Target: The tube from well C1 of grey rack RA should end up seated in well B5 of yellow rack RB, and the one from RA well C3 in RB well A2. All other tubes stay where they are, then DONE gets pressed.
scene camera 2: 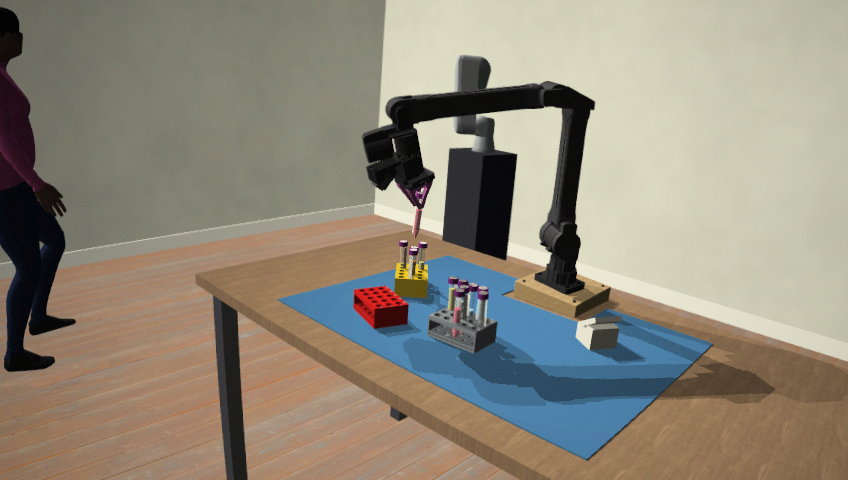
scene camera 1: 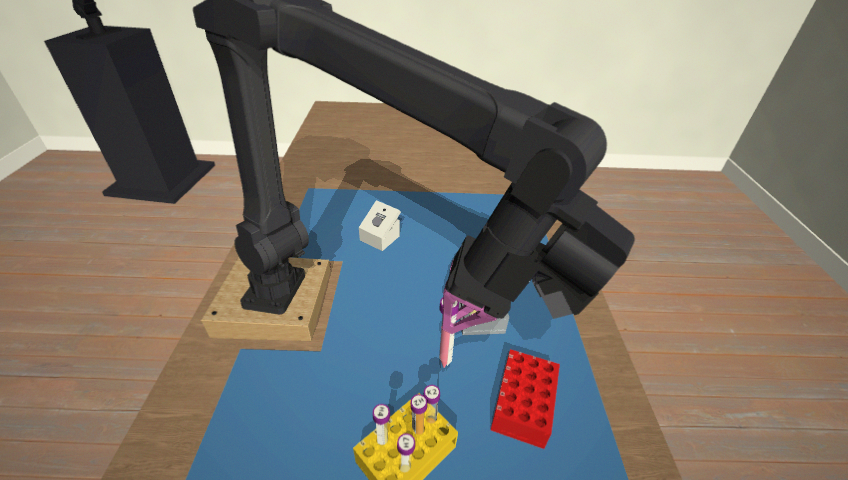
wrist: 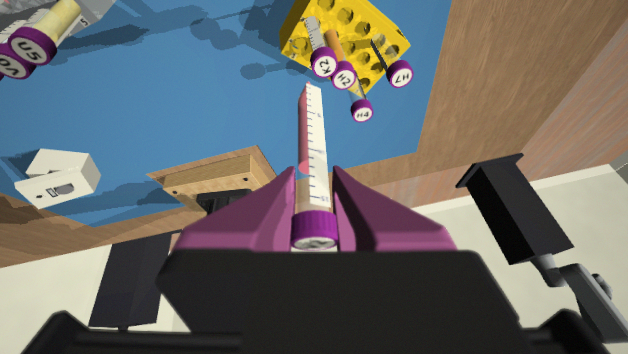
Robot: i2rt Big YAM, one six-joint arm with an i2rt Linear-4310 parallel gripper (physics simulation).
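Note:
My gripper is shut on a purple-capped tube with pink-red liquid. The tube hangs tip down above the table, clear of the racks. The yellow rack holds tubes K2, H2, H4 and H7. The grey rack holds several purple-capped tubes; in scene camera 1 the gripper mostly hides it. A white box has a slanted top panel; its label is unreadable.
A red rack without tubes stands on the blue mat beside the grey one. The arm's wooden base is at the table's side. A person stands beyond the table.

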